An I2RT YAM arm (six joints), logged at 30 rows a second.
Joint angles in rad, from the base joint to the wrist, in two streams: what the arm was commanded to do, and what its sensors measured. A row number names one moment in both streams.
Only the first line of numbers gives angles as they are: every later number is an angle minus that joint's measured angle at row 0.
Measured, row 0:
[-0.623 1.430 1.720 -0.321 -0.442 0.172]
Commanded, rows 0 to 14:
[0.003 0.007 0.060 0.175 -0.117 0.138]
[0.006 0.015 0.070 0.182 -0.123 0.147]
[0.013 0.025 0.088 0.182 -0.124 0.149]
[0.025 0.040 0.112 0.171 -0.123 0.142]
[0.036 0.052 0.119 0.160 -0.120 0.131]
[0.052 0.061 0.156 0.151 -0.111 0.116]
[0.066 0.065 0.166 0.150 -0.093 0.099]
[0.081 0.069 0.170 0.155 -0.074 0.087]
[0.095 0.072 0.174 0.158 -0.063 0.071]
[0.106 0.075 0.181 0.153 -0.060 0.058]
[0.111 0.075 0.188 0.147 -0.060 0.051]
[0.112 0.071 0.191 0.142 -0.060 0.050]
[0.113 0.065 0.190 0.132 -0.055 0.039]
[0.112 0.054 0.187 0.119 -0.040 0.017]
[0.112 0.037 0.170 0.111 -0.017 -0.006]
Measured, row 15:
[0.105 0.070 0.140 0.059 -0.047 0.047]
